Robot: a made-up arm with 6 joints. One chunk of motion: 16 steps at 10 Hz.
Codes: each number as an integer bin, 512 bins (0 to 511) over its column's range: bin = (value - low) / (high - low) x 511, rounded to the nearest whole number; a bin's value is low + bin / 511 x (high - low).
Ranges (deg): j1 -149..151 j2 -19..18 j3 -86..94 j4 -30..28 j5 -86..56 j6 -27..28
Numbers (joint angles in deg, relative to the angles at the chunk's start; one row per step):
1: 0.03 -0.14 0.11 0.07 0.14 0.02
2: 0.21 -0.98 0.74 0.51 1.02 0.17
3: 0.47 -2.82 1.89 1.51 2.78 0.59
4: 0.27 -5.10 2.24 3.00 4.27 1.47
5: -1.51 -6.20 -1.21 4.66 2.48 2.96
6: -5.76 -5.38 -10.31 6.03 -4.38 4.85
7: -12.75 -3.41 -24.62 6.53 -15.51 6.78
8: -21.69 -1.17 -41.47 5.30 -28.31 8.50
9: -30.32 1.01 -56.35 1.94 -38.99 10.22
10: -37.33 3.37 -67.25 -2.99 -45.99 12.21
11: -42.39 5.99 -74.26 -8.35 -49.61 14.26
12: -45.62 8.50 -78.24 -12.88 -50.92 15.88
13: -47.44 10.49 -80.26 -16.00 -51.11 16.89
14: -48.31 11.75 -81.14 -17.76 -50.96 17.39
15: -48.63 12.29 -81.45 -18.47 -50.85 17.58
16: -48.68 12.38 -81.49 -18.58 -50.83 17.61
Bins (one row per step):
1: 254 260 244 265 310 251
2: 254 249 246 269 313 252
3: 255 223 250 278 319 256
4: 254 192 251 291 325 265
5: 251 177 241 305 318 278
6: 244 188 215 317 294 296
7: 232 215 174 322 254 314
8: 217 246 126 311 208 330
9: 202 276 84 281 169 346
10: 190 309 53 238 144 364
11: 182 345 33 191 131 383
12: 176 380 22 151 126 398
13: 173 407 16 123 126 408
14: 172 425 14 108 126 412
15: 171 432 13 102 126 414
16: 171 433 13 101 127 414

